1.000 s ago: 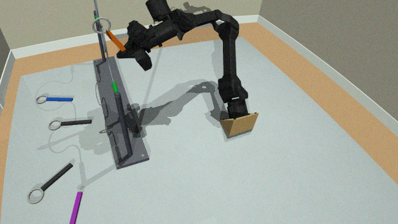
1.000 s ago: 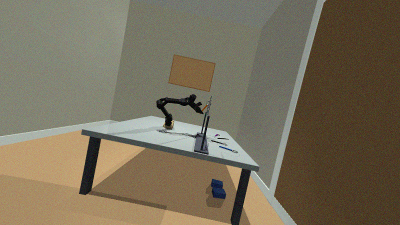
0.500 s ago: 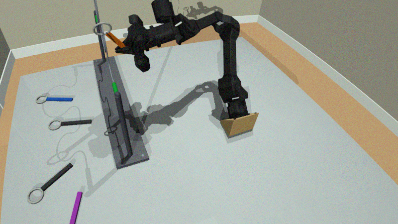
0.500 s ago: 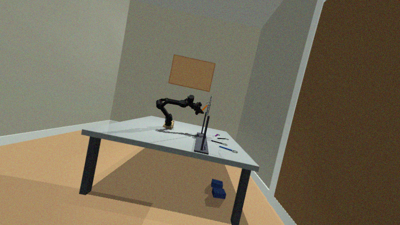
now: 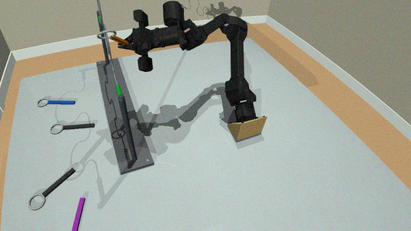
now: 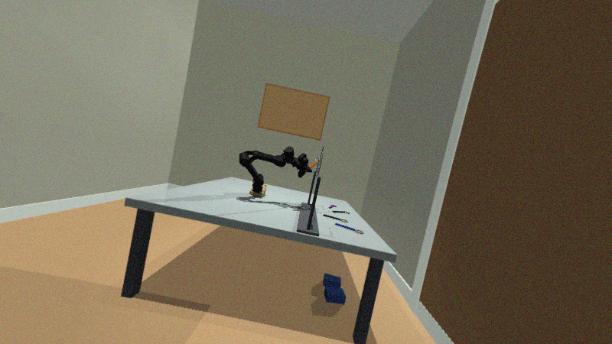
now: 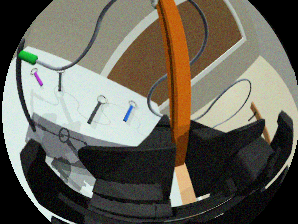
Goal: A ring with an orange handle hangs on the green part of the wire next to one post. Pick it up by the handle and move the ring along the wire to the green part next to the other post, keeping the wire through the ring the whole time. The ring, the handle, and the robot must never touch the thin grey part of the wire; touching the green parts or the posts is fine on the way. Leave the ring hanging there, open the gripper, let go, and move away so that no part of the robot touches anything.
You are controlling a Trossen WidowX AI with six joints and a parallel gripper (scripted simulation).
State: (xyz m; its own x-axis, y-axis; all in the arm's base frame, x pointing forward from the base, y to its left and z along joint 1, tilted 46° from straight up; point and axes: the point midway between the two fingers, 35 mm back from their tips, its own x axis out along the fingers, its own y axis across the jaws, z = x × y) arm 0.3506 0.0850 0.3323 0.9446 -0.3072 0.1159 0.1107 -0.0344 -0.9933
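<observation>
My gripper tip is 6 cm to the right of the ring with orange handle and 6 cm below it. Round my gripper tip: blue-handled ring: 32 cm ahead, 28 cm below, 11 cm to the right.
</observation>
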